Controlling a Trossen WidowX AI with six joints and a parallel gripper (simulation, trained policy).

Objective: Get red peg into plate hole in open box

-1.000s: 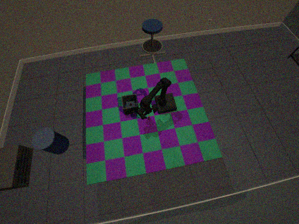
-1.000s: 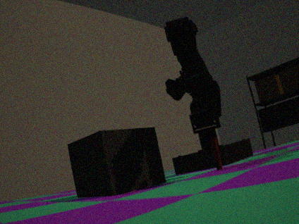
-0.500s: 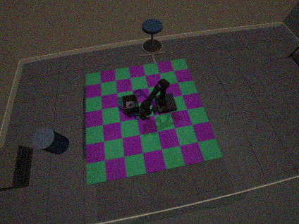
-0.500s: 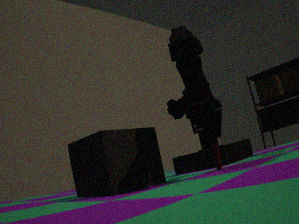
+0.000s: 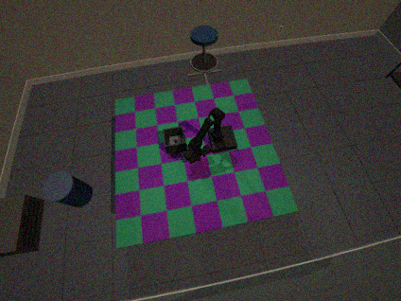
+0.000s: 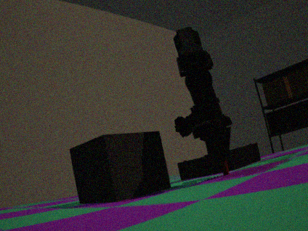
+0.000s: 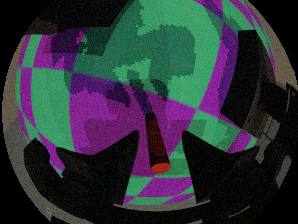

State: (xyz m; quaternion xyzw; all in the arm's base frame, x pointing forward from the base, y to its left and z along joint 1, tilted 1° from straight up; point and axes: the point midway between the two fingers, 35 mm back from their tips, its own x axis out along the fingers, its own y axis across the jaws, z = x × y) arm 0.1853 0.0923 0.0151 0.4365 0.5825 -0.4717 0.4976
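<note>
Right now my gripper tip is 10 mm short of the red peg. Also, from my gripper tip: plate (140 mm ahead, 210 mm to the right, 10 mm above).
</note>
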